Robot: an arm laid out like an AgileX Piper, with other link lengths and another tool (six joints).
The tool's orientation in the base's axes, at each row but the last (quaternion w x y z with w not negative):
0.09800 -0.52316 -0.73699 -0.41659
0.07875 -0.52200 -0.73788 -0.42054
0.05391 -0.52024 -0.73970 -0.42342
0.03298 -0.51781 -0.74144 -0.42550
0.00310 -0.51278 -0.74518 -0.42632
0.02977 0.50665 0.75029 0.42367
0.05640 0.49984 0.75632 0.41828
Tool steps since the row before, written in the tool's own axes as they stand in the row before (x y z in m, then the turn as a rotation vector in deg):
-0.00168 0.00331 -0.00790 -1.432 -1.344 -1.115
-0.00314 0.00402 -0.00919 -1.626 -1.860 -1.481
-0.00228 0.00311 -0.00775 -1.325 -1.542 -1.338
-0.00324 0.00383 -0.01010 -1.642 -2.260 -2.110
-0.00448 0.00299 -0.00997 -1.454 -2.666 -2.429
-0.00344 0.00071 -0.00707 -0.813 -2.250 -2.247
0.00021 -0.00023 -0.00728 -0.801 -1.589 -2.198
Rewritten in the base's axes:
0.00125 -0.00647 0.00572 -0.850 -1.928 -0.812
0.00179 -0.00826 0.00625 -1.314 -2.374 -0.965
0.00077 -0.00663 0.00551 -1.140 -2.027 -0.718
0.00059 -0.00873 0.00712 -1.867 -2.848 -0.811
0.00010 -0.00945 0.00626 -2.406 -2.953 -0.782
-0.00116 -0.00689 0.00367 -2.325 -2.286 -0.375
-0.00393 -0.00406 0.00460 -1.837 -2.149 0.053

